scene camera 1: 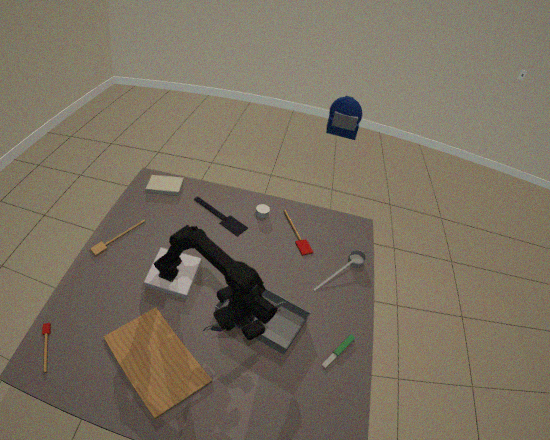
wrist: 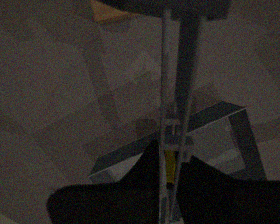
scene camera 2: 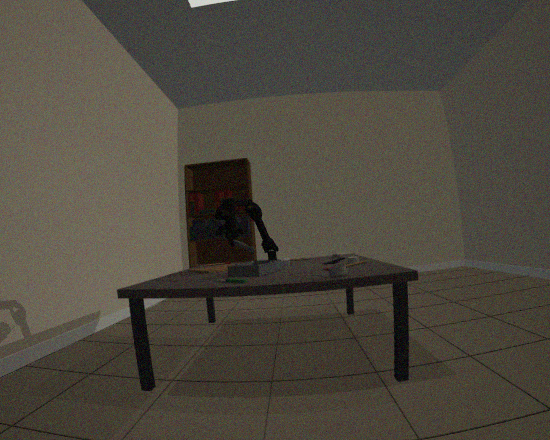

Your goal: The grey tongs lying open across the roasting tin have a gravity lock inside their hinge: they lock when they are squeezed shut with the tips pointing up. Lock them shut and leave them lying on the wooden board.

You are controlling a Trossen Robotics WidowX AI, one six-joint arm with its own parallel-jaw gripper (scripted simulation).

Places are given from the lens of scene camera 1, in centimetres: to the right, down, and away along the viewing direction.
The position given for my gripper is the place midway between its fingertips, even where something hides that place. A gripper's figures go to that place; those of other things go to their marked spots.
my gripper (scene camera 1: 238, 324): -12, 34, 108
roasting tin (scene camera 1: 282, 329): 3, 41, 125
wooden board (scene camera 1: 162, 371): -38, 51, 104
